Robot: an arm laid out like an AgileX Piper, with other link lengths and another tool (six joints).
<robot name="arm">
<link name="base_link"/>
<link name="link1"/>
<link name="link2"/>
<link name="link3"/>
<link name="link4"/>
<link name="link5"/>
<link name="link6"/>
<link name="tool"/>
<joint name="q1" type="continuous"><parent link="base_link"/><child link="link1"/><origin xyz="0 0 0.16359" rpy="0 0 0"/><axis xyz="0 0 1"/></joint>
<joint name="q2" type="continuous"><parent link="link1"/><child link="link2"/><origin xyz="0 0 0" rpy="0 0 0"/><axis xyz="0 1 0"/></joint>
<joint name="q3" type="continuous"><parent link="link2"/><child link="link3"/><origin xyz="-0.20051 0 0.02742" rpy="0 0 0"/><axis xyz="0 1 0"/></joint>
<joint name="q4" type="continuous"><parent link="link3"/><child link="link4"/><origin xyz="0.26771 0 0.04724" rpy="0 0 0"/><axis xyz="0.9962 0 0.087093"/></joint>
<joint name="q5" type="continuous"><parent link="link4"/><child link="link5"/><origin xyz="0 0 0" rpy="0 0 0"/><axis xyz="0 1 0"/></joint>
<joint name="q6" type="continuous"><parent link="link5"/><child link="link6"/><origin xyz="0.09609 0 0.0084" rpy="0 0 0"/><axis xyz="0.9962 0 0.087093"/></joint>
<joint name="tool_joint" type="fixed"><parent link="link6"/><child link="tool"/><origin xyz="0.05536 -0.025 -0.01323" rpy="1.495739 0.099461 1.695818"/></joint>
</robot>
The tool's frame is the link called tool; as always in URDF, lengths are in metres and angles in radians. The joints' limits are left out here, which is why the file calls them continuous.
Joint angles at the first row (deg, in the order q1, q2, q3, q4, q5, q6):
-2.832 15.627 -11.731 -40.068 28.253 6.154
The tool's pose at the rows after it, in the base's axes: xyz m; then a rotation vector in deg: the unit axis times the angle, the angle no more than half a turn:
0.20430, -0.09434, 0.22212, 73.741, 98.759, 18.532
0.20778, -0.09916, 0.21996, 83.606, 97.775, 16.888
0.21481, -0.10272, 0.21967, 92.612, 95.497, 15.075
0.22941, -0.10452, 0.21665, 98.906, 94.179, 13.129
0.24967, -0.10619, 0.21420, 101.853, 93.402, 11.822
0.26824, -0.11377, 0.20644, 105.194, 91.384, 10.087
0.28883, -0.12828, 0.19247, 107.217, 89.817, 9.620
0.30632, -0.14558, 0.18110, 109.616, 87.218, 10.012
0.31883, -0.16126, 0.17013, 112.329, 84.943, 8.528
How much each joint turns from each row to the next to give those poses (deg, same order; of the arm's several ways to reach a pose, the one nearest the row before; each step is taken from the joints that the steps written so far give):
0.000 9.129 -7.036 0.193 7.374 4.380
-0.002 8.461 -5.950 0.334 5.029 5.658
0.003 8.673 -6.373 0.125 4.374 5.768
-0.002 9.394 -6.298 0.003 2.248 4.338
0.000 8.748 -5.977 -0.830 0.216 3.157
-1.252 8.422 -5.289 -1.302 -0.450 3.494
-2.907 8.362 -4.576 -1.178 -3.398 2.145
-3.182 7.266 -4.907 -0.417 -2.839 1.695
-2.221 6.685 -5.047 -0.468 -0.328 1.396

